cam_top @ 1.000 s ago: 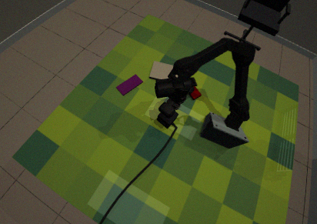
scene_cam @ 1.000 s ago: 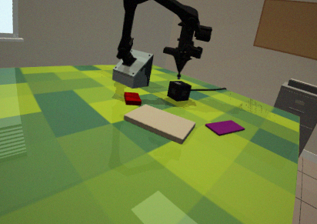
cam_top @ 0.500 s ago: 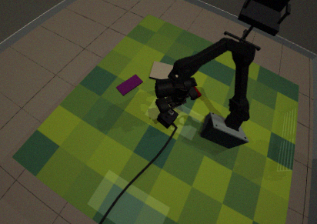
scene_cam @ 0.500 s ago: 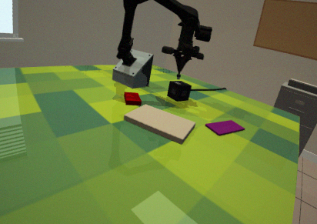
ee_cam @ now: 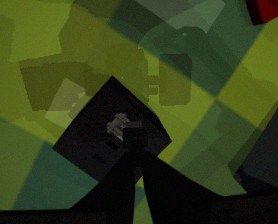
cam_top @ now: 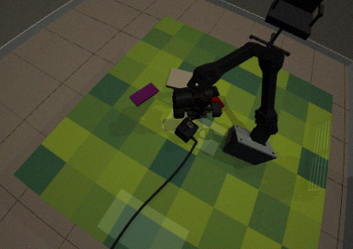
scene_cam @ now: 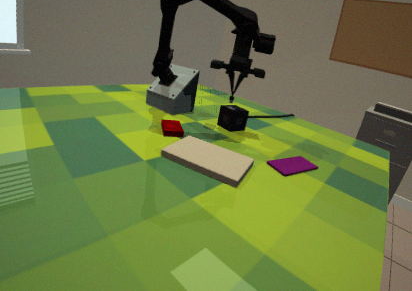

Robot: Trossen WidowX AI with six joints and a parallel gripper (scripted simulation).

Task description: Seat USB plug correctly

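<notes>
My gripper tip is now 10 mm above the USB plug. Also, from my gripper tip: purple card: 290 mm ahead, 90 mm to the right, 130 mm below; then beige slab: 110 mm ahead, 260 mm to the right, 120 mm below; then red block: 80 mm behind, 200 mm to the right, 120 mm below.
</notes>
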